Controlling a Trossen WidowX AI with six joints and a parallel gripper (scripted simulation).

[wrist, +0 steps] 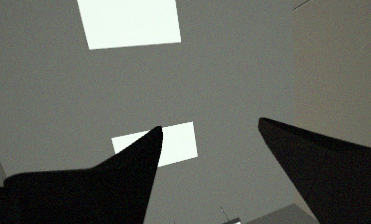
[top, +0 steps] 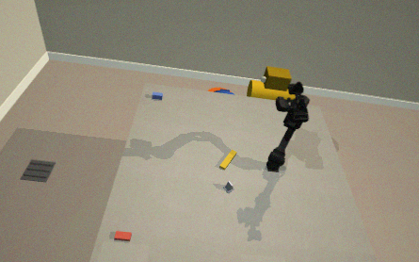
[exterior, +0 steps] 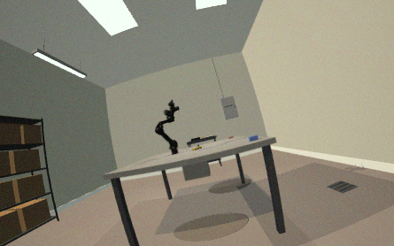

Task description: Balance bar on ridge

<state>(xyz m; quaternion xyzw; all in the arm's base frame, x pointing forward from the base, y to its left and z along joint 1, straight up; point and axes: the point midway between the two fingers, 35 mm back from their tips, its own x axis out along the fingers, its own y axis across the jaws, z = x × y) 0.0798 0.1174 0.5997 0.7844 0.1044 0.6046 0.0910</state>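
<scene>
The yellow bar lies 17 cm ahead of my gripper tip, 14 cm to the right of it and 62 cm below it. From my gripper tip the other things lie so: red block 65 cm ahead, 37 cm to the left, 62 cm below; then blue block 65 cm ahead, 63 cm to the right, 62 cm below.
</scene>
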